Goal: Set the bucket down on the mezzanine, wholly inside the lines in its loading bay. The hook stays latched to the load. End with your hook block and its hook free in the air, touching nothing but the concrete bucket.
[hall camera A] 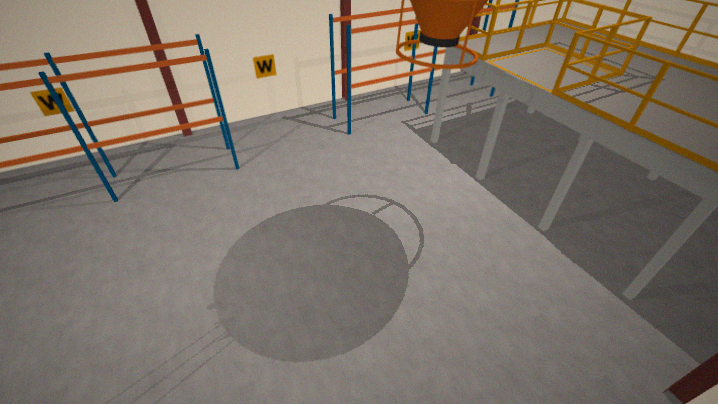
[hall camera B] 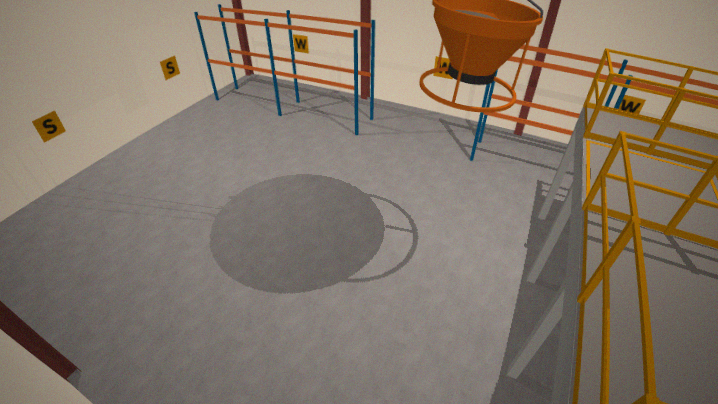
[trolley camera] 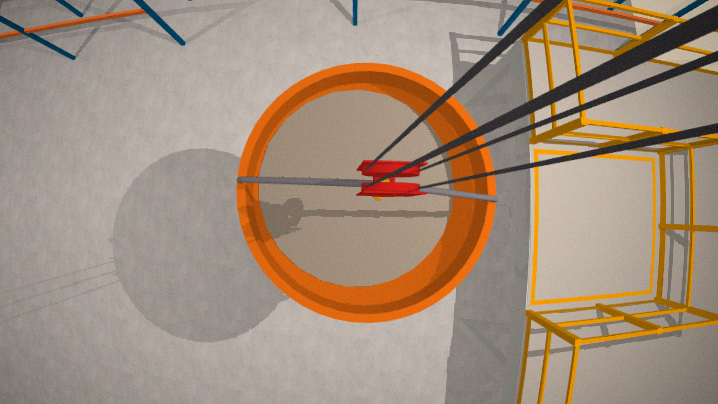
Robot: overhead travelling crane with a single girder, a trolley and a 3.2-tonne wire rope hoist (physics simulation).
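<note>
The orange concrete bucket (hall camera A: 444,20) (hall camera B: 482,42) (trolley camera: 466,236) hangs upright in the air over the hall floor. In the trolley view its rim is left of the mezzanine (hall camera A: 602,131) (hall camera B: 687,326) (trolley camera: 627,371), with a gap to the deck edge. The loading bay's yellow outline (hall camera B: 588,165) (trolley camera: 653,226) lies to the right of the bucket. My red hook block with its yellow hook (trolley camera: 386,179) is above the bucket, at the middle of its grey bail (trolley camera: 311,181). The hook is latched on the bail and mostly hidden under the block.
Yellow railings (hall camera A: 605,92) (hall camera B: 633,218) (trolley camera: 577,341) stand on both sides of the bay and behind it; its side facing the bucket has no rail. Blue and orange racks (hall camera A: 220,119) (hall camera B: 355,80) stand along the W wall. The bucket's shadow falls on the floor left of the mezzanine.
</note>
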